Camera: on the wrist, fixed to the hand. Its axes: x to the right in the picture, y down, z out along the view.
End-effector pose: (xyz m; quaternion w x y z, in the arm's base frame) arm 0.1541 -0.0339 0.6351 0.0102 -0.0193 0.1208 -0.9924
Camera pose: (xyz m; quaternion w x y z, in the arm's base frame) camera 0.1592 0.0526 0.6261 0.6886 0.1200 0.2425 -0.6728
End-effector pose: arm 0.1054 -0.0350 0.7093 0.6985 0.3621 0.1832 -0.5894
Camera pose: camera 0.0305 -0.0122 0.6712 0.9432 0.3106 -0.0021 0.1175
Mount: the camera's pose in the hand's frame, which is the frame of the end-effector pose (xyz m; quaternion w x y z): -0.0076 -0.0817 -0.0292 0.7017 -0.1449 0.0514 0.6957
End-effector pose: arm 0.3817 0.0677 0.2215 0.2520 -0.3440 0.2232 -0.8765
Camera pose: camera 0.3421 0.1418 0.2445 0.7253 -0.0776 0.5359 -0.4251
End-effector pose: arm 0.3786 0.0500 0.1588 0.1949 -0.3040 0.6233 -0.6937
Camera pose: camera 0.3737 0.0887 0.2366 0.5432 0.2277 0.7593 -0.2765
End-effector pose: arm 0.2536 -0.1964 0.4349 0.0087 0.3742 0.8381 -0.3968
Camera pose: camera 0.2155 -0.2146 0.5111 0.2933 0.8648 0.3857 -0.1317
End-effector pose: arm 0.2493 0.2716 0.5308 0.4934 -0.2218 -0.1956 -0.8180
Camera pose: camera 0.1745 0.2970 0.4942 0.8932 -0.3212 0.1609 -0.2705
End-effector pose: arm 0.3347 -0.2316 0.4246 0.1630 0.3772 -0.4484 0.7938
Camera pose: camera 0.3753 -0.1621 0.4579 0.3602 0.1117 0.6837 -0.6248
